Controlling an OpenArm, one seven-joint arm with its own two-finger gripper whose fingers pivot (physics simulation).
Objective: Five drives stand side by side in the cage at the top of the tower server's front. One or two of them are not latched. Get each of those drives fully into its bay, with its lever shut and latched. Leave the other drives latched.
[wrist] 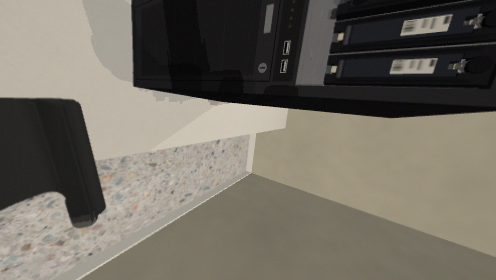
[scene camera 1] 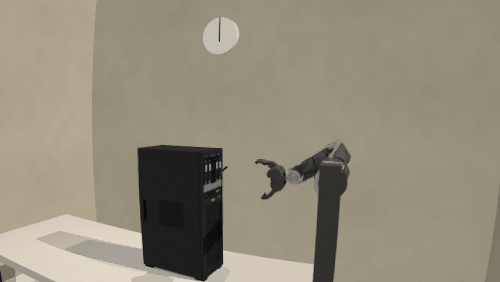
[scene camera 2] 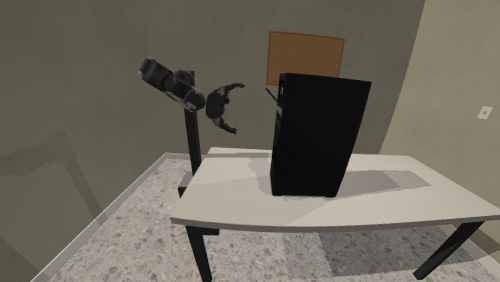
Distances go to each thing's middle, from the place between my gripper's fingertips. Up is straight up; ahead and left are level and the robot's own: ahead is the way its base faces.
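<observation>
Black tower server [scene camera 2: 314, 138]: my hand 320 mm short of it, 100 mm to the right of it, 140 mm above it.
</observation>
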